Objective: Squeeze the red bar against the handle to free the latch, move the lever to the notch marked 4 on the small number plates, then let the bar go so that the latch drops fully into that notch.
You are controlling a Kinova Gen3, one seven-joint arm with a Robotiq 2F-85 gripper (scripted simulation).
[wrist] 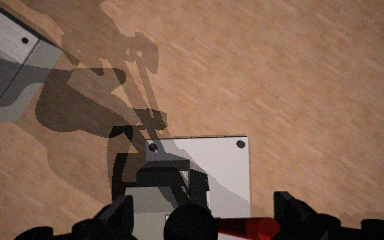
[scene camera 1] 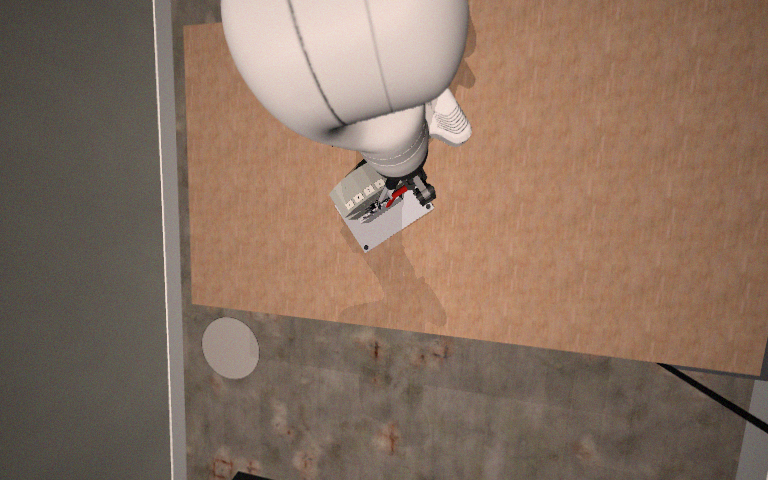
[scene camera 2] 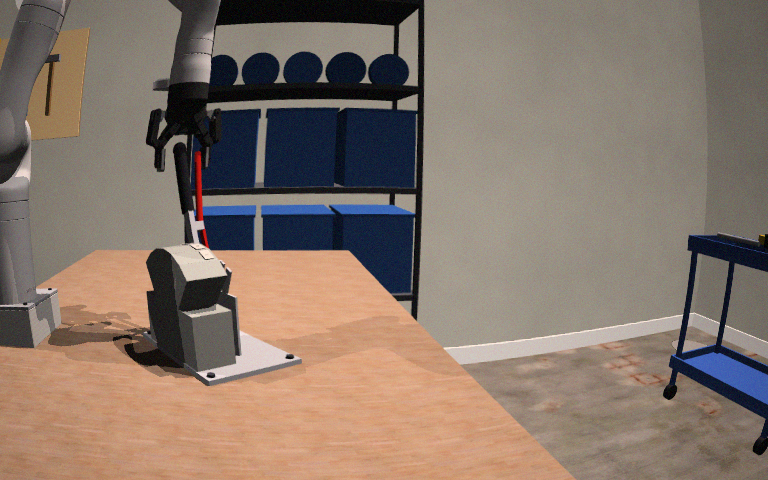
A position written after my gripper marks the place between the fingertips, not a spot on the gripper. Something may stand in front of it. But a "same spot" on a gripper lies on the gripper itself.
Labels:
my gripper: wrist 203, 209; scene camera 1; scene camera 2
same spot on my gripper: (scene camera 1: 424, 192) = (scene camera 2: 213, 109)

